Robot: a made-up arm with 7 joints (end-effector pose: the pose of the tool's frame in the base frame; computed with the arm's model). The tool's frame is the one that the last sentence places. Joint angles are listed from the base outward.
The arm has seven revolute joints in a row. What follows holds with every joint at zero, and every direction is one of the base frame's.
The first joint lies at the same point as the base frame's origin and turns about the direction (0, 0.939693, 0.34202), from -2.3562 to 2.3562 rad.
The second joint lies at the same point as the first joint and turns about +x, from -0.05 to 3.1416 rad.
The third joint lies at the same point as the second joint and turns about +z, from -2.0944 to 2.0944 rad.
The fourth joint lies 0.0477 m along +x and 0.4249 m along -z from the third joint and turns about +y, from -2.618 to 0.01 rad.
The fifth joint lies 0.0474 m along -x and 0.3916 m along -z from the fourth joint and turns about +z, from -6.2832 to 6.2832 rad.
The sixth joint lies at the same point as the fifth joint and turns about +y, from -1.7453 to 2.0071 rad.
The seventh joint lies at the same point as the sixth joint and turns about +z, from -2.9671 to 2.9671 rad.
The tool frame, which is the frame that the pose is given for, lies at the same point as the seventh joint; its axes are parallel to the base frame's.
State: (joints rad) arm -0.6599 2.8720 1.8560 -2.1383 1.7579 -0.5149 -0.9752
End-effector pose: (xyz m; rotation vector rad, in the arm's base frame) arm -0.3543 -0.2506 0.1977 -0.1947 0.9366 1.0535
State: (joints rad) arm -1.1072 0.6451 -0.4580 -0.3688 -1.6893 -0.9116 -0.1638
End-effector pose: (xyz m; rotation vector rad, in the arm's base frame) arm 0.7654 0.2451 -0.1636 0.9218 -0.6247 -2.7272
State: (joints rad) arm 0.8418 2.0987 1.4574 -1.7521 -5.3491 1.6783 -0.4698
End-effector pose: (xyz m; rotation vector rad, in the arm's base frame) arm 0.4084 0.1956 0.3880 1.2068 -0.3248 -0.6125
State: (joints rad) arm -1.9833 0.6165 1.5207 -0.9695 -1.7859 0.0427 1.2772
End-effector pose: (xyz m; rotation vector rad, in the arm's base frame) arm 0.5157 0.3978 0.4049 -0.0921 -2.4357 1.4475
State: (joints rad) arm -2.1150 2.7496 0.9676 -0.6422 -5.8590 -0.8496 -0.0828
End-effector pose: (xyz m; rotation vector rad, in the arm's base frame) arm -0.6720 0.4307 -0.1036 -1.0927 0.6226 -0.7713
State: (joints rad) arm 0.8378 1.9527 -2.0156 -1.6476 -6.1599 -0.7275 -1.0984
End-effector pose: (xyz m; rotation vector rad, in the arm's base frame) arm -0.4126 0.4671 0.0469 -1.1754 -0.0310 -1.6187
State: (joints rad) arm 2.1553 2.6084 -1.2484 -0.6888 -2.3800 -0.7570 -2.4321
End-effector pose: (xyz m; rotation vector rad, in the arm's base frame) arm 0.1971 0.7752 0.0383 1.7976 1.7714 -1.6091
